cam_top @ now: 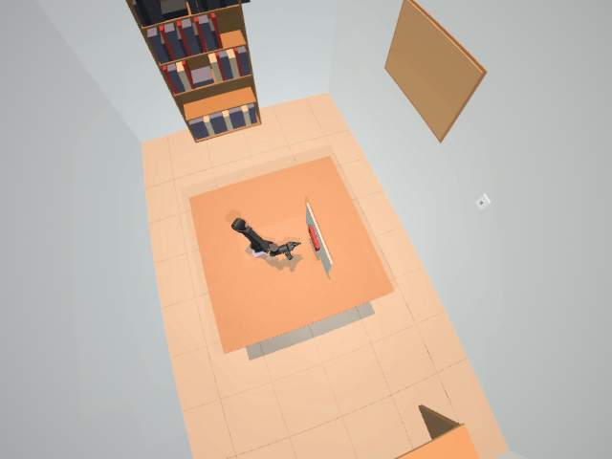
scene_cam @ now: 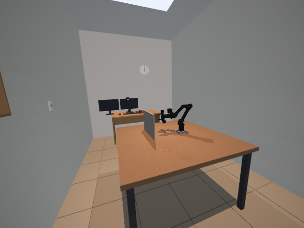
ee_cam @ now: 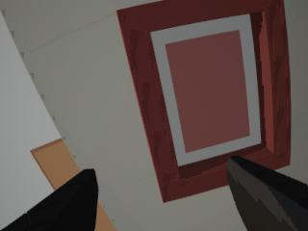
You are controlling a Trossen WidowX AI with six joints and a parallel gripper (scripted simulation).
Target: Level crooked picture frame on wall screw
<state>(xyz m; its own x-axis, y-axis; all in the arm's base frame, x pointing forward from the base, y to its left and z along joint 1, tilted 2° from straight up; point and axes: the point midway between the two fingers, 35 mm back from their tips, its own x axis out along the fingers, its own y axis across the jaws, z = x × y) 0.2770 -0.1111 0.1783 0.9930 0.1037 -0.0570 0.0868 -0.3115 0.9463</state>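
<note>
Now: the red picture frame 11 cm ahead of my gripper tip, 6 cm below it and 3 cm to the left of it. From my gripper tip the other things lie so: grey wall panel: 13 cm ahead, 7 cm below, 2 cm to the left.
</note>
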